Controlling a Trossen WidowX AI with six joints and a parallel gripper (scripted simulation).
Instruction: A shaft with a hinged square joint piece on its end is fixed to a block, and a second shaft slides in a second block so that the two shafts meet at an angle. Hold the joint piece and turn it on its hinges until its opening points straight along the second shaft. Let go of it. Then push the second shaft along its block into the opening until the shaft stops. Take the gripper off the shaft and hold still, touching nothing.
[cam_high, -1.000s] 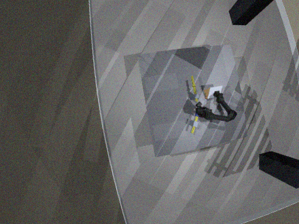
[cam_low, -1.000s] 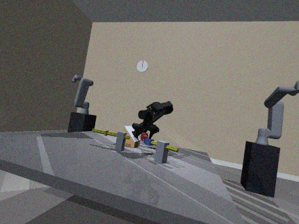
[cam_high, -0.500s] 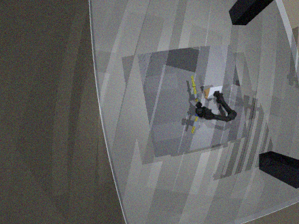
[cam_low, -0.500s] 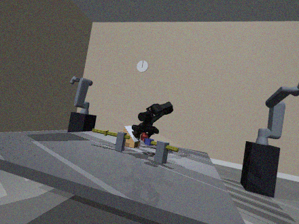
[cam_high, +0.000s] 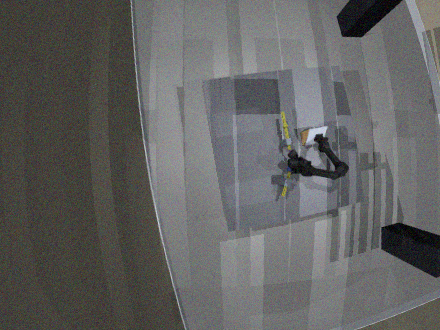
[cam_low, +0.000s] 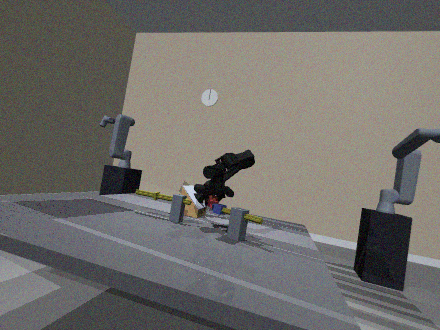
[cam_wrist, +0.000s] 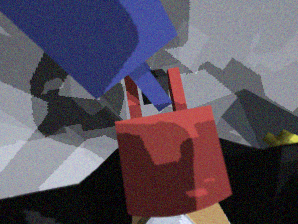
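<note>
Now: the red joint piece 2 cm ahead of my gripper tip, 1 cm to the left of it and 3 cm above it.
</note>
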